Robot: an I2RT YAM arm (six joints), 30 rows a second.
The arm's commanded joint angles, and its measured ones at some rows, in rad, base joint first. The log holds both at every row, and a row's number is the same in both.
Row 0, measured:
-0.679 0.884 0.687 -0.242 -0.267 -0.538
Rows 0 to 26, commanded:
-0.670 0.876 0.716 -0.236 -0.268 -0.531
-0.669 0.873 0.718 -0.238 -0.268 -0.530
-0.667 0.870 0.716 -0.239 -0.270 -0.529
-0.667 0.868 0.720 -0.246 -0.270 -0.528
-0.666 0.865 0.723 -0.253 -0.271 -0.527
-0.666 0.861 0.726 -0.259 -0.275 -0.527
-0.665 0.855 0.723 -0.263 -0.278 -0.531
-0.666 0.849 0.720 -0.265 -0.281 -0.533
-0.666 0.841 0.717 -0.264 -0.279 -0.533
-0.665 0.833 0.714 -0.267 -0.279 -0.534
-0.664 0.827 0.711 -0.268 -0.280 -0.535
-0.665 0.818 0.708 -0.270 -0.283 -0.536
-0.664 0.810 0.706 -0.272 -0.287 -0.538
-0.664 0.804 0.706 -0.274 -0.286 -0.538
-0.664 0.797 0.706 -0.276 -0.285 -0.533
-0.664 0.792 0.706 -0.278 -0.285 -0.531
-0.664 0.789 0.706 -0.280 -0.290 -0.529
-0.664 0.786 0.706 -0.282 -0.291 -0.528
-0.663 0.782 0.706 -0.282 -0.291 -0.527
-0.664 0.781 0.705 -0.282 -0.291 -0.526
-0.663 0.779 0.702 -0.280 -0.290 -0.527
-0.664 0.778 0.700 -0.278 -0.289 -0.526
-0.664 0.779 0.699 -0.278 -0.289 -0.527
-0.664 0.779 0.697 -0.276 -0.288 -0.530
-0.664 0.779 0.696 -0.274 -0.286 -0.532
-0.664 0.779 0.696 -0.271 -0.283 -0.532
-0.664 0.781 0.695 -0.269 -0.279 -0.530
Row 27, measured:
-0.671 0.788 0.701 -0.262 -0.272 -0.530
